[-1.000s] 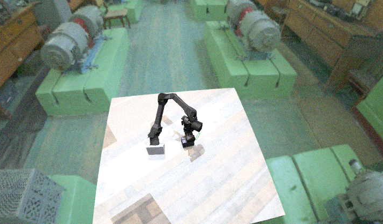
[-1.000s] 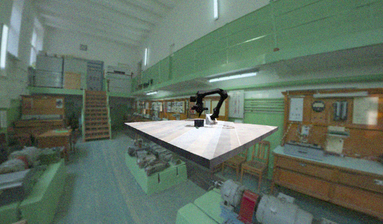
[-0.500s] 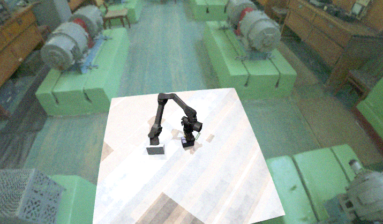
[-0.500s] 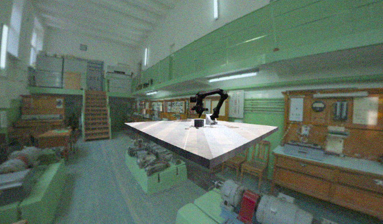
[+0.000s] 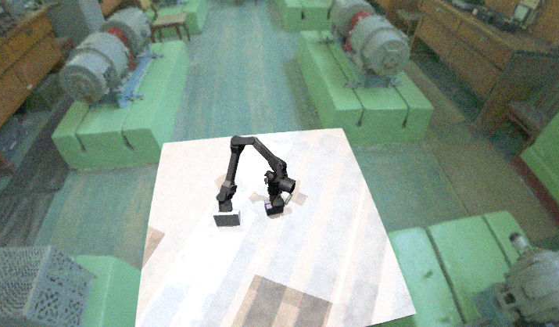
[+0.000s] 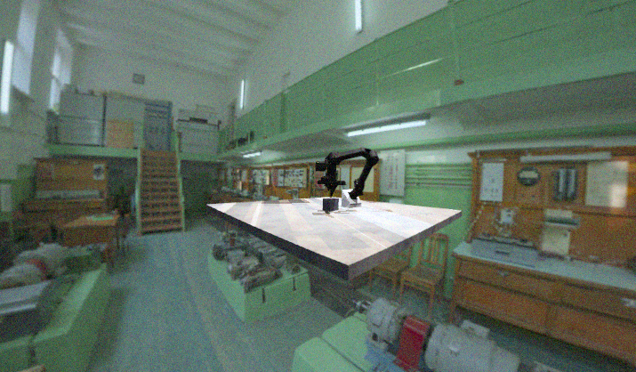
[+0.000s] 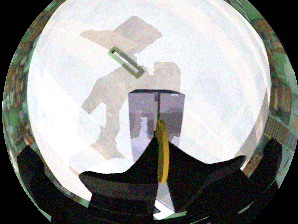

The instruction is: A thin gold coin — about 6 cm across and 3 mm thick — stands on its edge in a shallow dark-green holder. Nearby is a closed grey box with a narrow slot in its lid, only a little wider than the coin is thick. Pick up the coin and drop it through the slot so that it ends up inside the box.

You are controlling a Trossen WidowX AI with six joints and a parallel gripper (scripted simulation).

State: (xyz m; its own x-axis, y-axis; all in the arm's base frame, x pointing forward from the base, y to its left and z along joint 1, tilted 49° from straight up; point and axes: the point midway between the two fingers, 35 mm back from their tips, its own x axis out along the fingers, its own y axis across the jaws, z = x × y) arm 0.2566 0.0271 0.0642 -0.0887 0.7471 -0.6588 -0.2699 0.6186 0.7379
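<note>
Right now the gold coin is 20 mm above my gripper tip.
</note>
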